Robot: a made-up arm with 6 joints.
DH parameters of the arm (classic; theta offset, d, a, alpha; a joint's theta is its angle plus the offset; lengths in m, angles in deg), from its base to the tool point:
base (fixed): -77.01 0 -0.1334 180
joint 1: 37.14 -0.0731 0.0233 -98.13
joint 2: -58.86 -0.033 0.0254 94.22
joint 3: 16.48 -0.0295 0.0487 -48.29
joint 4: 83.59 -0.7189 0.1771 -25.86
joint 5: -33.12 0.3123 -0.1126 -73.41
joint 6: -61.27 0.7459 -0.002 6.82
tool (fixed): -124.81 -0.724 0 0
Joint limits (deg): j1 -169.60..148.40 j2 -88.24..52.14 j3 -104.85..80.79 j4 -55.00..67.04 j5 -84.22..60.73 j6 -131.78..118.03
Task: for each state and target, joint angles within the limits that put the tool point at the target. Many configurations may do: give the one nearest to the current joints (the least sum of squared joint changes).
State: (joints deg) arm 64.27 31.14 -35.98 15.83 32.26 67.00
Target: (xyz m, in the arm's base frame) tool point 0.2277 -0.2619 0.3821
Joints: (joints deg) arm 47.54 52.14 -32.60 45.37 29.90 84.27
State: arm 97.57 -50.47 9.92 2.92 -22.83 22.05
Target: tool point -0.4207 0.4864 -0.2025
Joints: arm 129.56 -53.62 10.06 -3.53 -22.33 -4.19
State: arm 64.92 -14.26 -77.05 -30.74 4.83 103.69
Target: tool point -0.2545 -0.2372 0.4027
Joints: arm 38.45 -15.39 -59.66 -26.58 33.04 113.33
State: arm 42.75 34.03 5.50 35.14 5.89 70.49
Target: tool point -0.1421 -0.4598 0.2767
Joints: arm 43.18 25.31 14.09 40.74 4.15 72.70
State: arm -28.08 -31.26 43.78 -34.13 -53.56 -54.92
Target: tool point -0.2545 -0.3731 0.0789
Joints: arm -1.39 -12.75 53.73 -40.83 -53.85 -61.45
